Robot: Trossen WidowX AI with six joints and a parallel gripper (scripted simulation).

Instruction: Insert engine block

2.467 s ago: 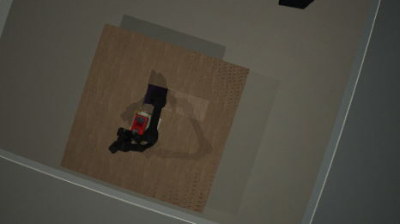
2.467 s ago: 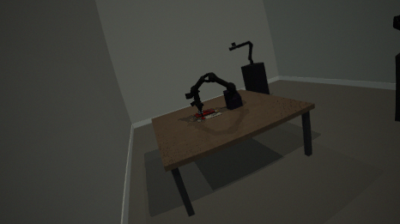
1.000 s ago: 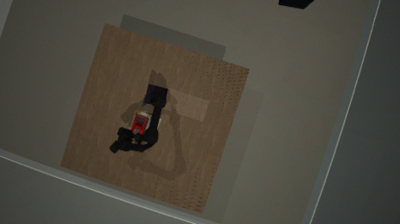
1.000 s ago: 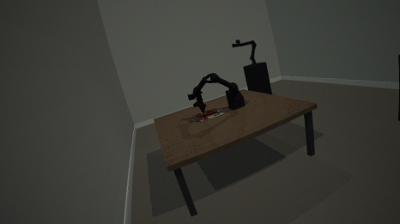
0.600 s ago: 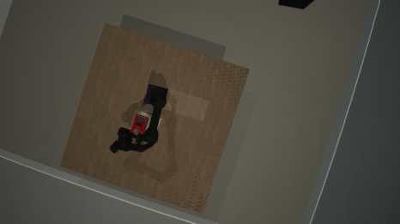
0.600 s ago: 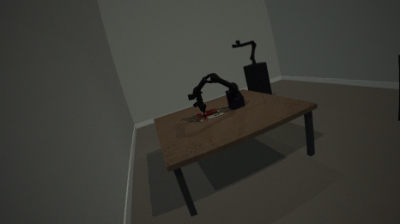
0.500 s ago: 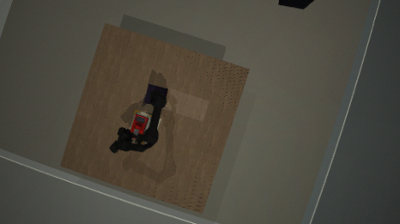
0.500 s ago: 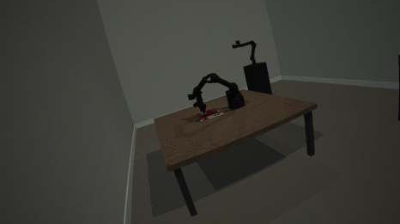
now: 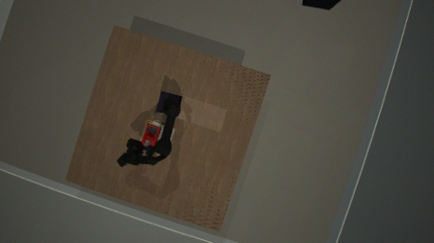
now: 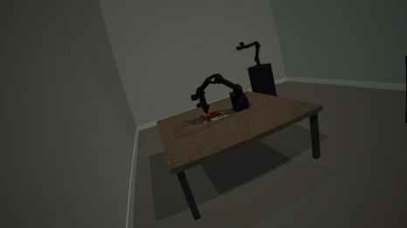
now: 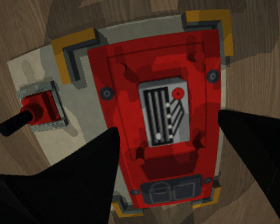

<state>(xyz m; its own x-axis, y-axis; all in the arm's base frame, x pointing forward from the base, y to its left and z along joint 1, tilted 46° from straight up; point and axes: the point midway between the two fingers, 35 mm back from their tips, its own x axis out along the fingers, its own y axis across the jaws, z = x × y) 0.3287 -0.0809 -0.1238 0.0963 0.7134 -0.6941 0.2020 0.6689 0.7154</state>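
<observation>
Right now my gripper tip is 3 cm above the engine block. From my gripper tip the other things lie so: grey bracket (12 cm to the left, 4 cm ahead, 2 cm below).
</observation>
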